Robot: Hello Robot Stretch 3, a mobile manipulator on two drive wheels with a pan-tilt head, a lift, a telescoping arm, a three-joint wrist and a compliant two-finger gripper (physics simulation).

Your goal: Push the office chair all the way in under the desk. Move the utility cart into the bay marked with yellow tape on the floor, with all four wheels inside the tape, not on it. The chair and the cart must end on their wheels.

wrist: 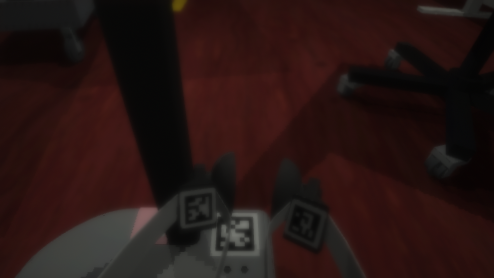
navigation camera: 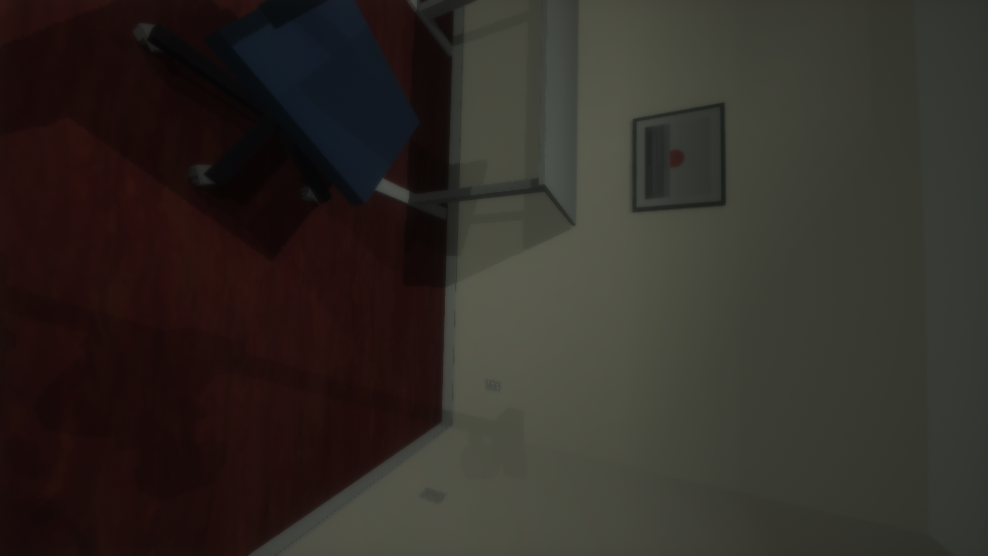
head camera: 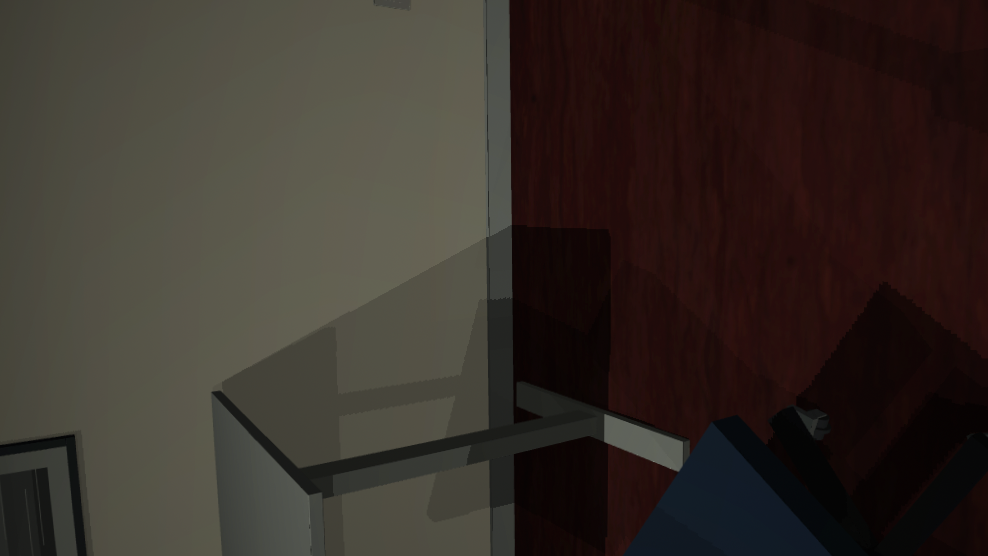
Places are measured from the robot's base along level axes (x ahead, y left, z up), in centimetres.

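Pixels of known places: gripper, fingertip midpoint: (wrist: pixel 256 176).
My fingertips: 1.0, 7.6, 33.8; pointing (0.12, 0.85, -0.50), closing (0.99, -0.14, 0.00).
Behind a point stands the place of what it marks, as x, y, z.
The office chair (head camera: pixel 725 497) @(70.9, 41.3, 47.0) (navigation camera: pixel 331 96) @(60.5, 58.2, 47.0) (wrist: pixel 455 82) @(63.2, 61.5, 12.6) is upright on its casters, its blue seat angled beside the desk (head camera: pixel 266 477) @(141.7, 49.0, 95.0) (navigation camera: pixel 561 103) @(145.2, 92.2, 95.0). The seat hides part of the desk's foot; how far it reaches under the top I cannot tell. The head and navigation views are turned sideways. The lower part of the grey utility cart (wrist: pixel 45 12) @(-64.4, 89.4, 18.4) shows at the top left of the wrist view, with one caster. A scrap of yellow tape (wrist: pixel 179 5) @(-35.0, 167.2, 0.1) shows right of it, behind the dark post. My gripper (wrist: pixel 256 176) @(1.0, 7.6, 33.8) is open and empty, apart from chair and cart.
A dark post (wrist: pixel 150 100) rises from my base (wrist: pixel 100 240) @(-16.9, 11.9, 16.0) in the wrist view. A framed picture (head camera: pixel 27 504) @(193.7, 63.0, 138.0) (navigation camera: pixel 678 157) @(193.9, 76.7, 149.8) hangs on the wall beyond the desk. The room's corner (navigation camera: pixel 447 418) @(192.0, -93.5, 4.9) lies beyond the desk's end, with wall outlets (navigation camera: pixel 492 385) @(193.2, -64.6, 39.8) near it.
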